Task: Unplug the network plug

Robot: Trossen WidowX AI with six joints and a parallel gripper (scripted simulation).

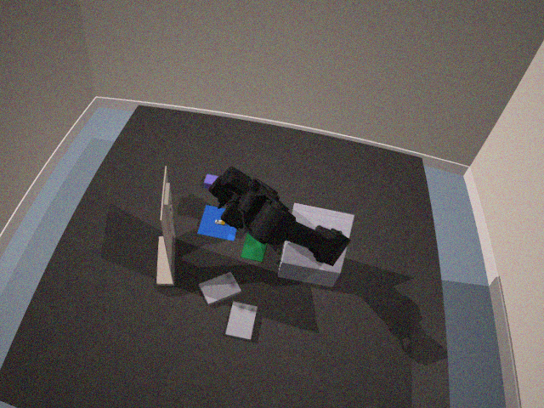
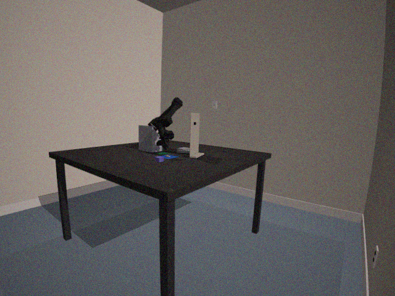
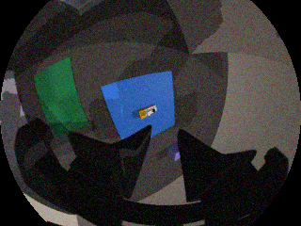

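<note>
The network plug lies 1 cm ahead of my gripper tip and 5 cm below it. The rest, counted from my gripper tip: flat green square: 12 cm behind, 8 cm to the left, 6 cm below; purple cube: 6 cm ahead, 16 cm to the right, 5 cm below; blue marked square: 1 cm ahead, 6 cm below.
</note>
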